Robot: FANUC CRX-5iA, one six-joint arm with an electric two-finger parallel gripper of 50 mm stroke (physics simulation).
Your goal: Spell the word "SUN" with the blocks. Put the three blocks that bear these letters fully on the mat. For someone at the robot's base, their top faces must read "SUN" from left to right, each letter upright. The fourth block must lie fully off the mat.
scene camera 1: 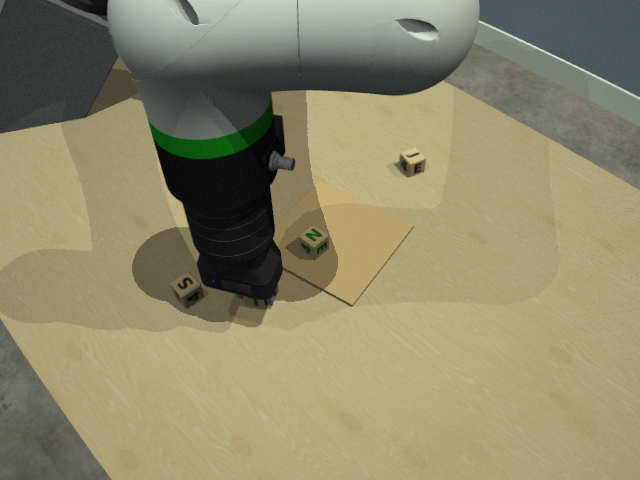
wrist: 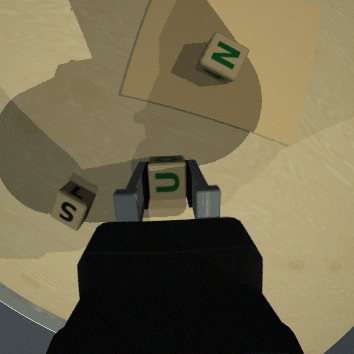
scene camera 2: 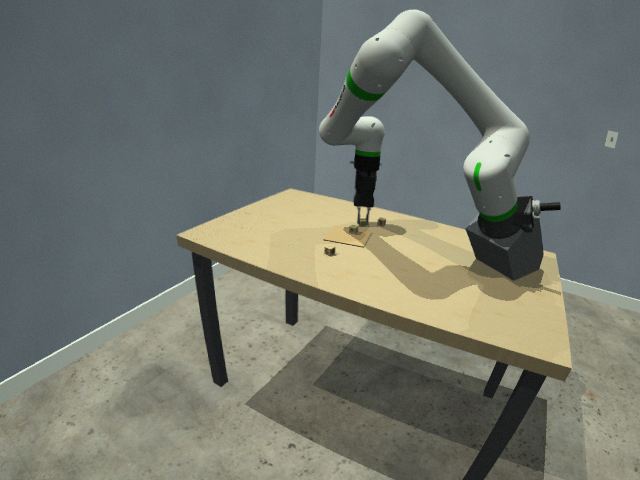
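The U block [wrist: 167,184] [scene camera 2: 363,222], with a green letter, is between the fingers of my gripper [scene camera 1: 258,299] [scene camera 2: 363,223] [wrist: 166,174], which is shut on it beside the mat; in scene camera 1 the gripper body mostly hides it. Whether it is raised off the table is unclear. The N block [scene camera 1: 313,241] [scene camera 2: 353,228] [wrist: 223,57], green letter up, sits on the mat [scene camera 1: 372,237] [scene camera 2: 336,238] [wrist: 295,100]. The S block [scene camera 1: 186,289] [scene camera 2: 381,221] [wrist: 72,206], black letter up, lies off the mat. The I block [scene camera 1: 412,162] [scene camera 2: 329,250] also lies off the mat.
The wooden table [scene camera 1: 439,361] [scene camera 2: 289,268] carries the mat and blocks. The S block stands close to one side of my gripper, and the N block is on the other side in scene camera 1. The dark robot base [scene camera 1: 46,67] [scene camera 2: 509,250] stands at the table's far end from the blocks.
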